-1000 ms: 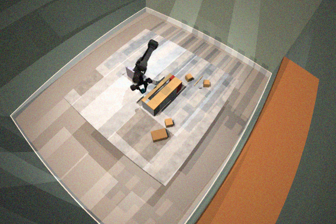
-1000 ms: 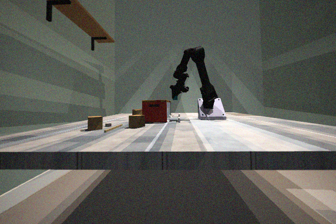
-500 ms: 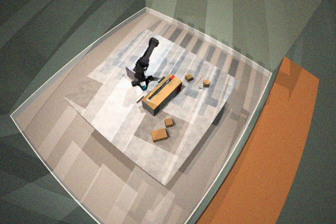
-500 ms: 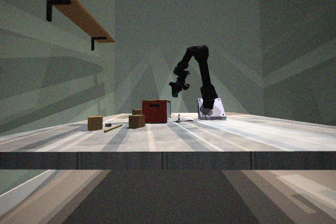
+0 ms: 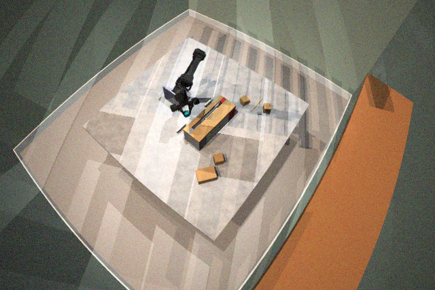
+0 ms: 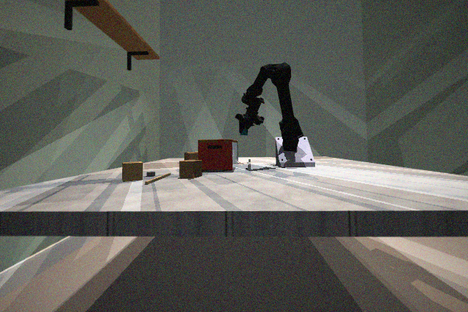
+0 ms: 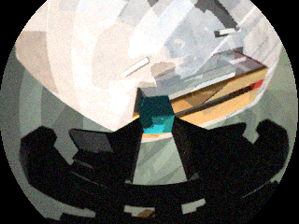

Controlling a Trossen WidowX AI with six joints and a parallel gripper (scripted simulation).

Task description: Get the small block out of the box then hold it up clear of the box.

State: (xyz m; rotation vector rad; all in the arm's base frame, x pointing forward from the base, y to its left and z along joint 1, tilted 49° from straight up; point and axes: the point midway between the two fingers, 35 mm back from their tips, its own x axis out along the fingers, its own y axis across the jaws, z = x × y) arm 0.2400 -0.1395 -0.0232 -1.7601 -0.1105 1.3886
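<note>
Right now my gripper tip is 10 mm past the teal block and 10 mm to the right of it. Round my gripper tip: tan-topped box: 60 mm ahead, 120 mm to the left, 110 mm below; tan cube: 320 mm ahead, 40 mm to the right, 140 mm below; flat tan block: 340 mm ahead, 180 mm to the right, 140 mm below.
</note>
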